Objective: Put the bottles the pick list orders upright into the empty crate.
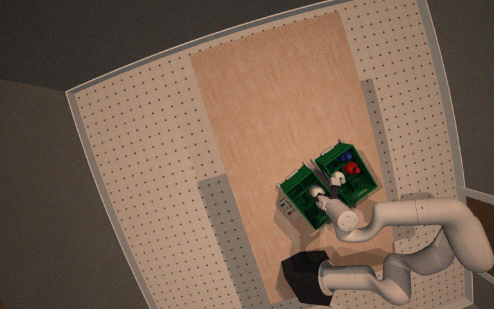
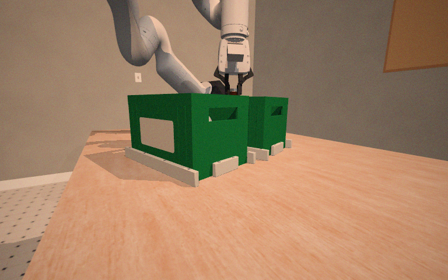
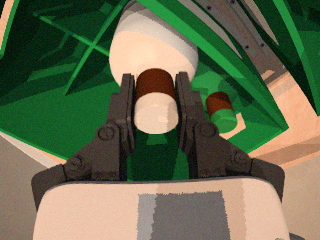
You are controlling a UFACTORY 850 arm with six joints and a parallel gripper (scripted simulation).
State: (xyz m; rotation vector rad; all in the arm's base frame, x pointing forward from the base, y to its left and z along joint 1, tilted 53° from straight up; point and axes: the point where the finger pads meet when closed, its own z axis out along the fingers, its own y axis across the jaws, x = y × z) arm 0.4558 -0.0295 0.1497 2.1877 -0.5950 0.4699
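My hand is 110 mm above the green bottle, 80 mm past it and 20 mm to the left of it. The rest, counted from my hand: red bottle 230 mm to the right, 110 mm below, 40 mm ahead; pick list 190 mm below, 170 mm to the left, 60 mm behind; blue bottle 220 mm to the right, 120 mm ahead, 110 mm below.
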